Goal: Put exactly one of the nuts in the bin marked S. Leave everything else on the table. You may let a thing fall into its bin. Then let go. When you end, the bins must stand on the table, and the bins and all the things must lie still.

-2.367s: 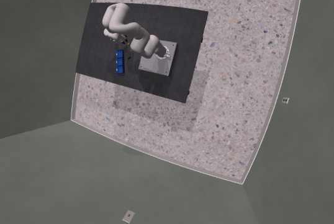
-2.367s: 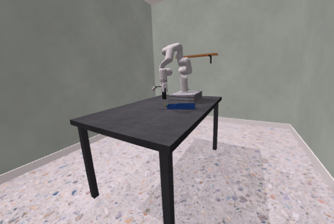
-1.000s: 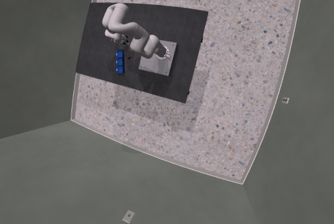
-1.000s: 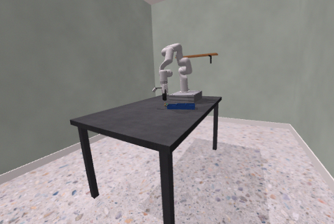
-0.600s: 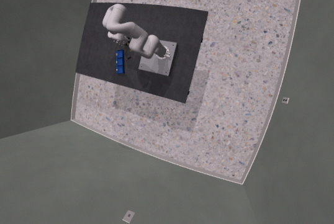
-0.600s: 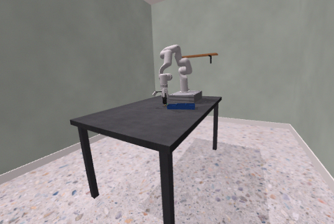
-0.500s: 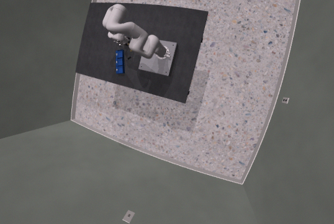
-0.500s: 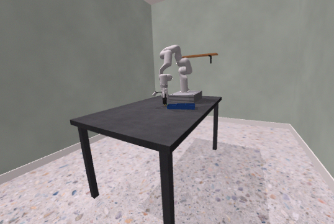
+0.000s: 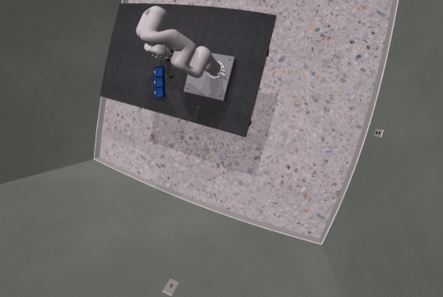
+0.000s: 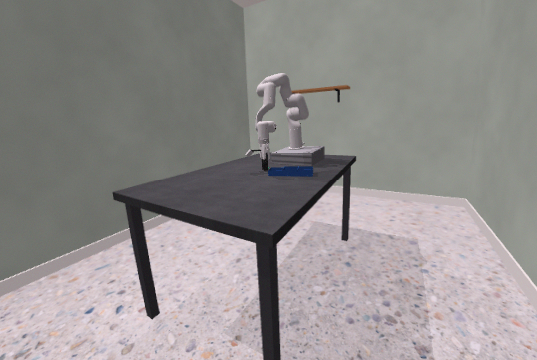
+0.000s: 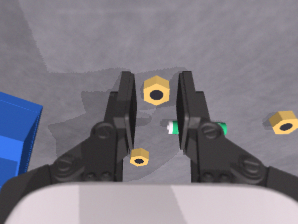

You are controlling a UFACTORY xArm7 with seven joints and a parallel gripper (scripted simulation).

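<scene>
Right now the green battery is 5 cm behind my hand, 1 cm to the right of it and 2 cm below it. From my hand the other things lie so: black cylinder (7 cm behind, 14 cm to the left, 2 cm below); then blue bin (1 cm ahead, 21 cm to the left).
</scene>
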